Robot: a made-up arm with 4 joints.
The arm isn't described. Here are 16 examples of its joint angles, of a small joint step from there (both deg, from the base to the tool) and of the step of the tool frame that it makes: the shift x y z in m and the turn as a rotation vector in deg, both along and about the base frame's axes.
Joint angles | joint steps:
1: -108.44 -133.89 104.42 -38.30 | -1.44 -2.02 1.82 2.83
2: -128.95 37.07 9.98 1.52 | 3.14 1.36 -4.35 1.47
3: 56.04 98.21 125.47 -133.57 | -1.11 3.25 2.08 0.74
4: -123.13 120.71 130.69 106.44 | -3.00 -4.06 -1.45 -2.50
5: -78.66 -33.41 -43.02 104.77 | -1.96 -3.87 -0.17 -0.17
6: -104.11 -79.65 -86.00 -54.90 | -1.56 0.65 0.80 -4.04
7: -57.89 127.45 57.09 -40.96 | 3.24 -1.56 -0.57 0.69
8: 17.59 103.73 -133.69 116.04 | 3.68 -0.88 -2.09 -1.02
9: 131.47 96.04 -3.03 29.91 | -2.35 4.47 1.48 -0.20
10: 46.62 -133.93 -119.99 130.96 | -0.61 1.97 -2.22 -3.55
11: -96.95 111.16 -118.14 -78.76 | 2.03 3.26 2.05 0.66
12: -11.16 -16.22 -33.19 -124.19 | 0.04 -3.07 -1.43 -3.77
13: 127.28 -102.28 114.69 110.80 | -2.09 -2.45 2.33 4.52
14: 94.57 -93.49 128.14 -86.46 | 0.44 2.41 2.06 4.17
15: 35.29 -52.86 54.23 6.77 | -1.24 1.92 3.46 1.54
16: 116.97 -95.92 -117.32 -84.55 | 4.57 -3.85 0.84 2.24
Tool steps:
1: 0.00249 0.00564 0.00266 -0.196 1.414 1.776
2: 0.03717 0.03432 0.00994 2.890 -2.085 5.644
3: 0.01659 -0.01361 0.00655 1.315 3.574 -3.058
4: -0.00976 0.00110 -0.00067 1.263 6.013 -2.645
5: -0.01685 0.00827 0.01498 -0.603 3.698 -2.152
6: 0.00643 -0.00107 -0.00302 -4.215 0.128 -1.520
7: 0.01870 0.02471 -0.00525 -0.974 1.680 4.042
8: 0.01996 -0.00929 -0.00112 -1.582 -0.320 5.880
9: -0.01072 0.02973 0.04546 -3.189 3.419 -3.813
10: -0.00644 0.00812 -0.00757 2.796 -2.483 -0.163
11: -0.01092 0.00388 0.00101 -0.117 -3.567 -0.089
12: -0.00658 -0.02318 0.00590 0.198 0.695 -2.398
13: 0.01265 -0.01303 0.00461 3.033 1.631 1.125
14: -0.02240 0.00020 -0.00749 2.717 5.289 2.626
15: -0.00381 0.01967 0.00207 2.655 -1.980 0.695
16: 0.02065 0.02043 0.00407 -0.441 -3.499 5.128
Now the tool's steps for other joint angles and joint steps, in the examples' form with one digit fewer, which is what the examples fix.
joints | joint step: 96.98 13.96 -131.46 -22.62 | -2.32 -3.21 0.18 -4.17
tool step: -0.0181 0.0041 -0.0123 0.11 -5.99 -5.41
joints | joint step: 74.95 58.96 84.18 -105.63 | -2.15 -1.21 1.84 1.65
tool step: 0.0182 0.0095 -0.0022 -0.79 -1.18 -4.58
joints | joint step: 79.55 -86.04 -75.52 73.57 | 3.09 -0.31 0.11 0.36
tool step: 0.0211 0.0155 0.0017 -0.40 -0.34 3.22
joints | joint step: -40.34 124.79 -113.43 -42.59 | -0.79 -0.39 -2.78 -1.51
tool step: 0.0028 -0.0102 -0.0056 -1.07 0.33 2.28
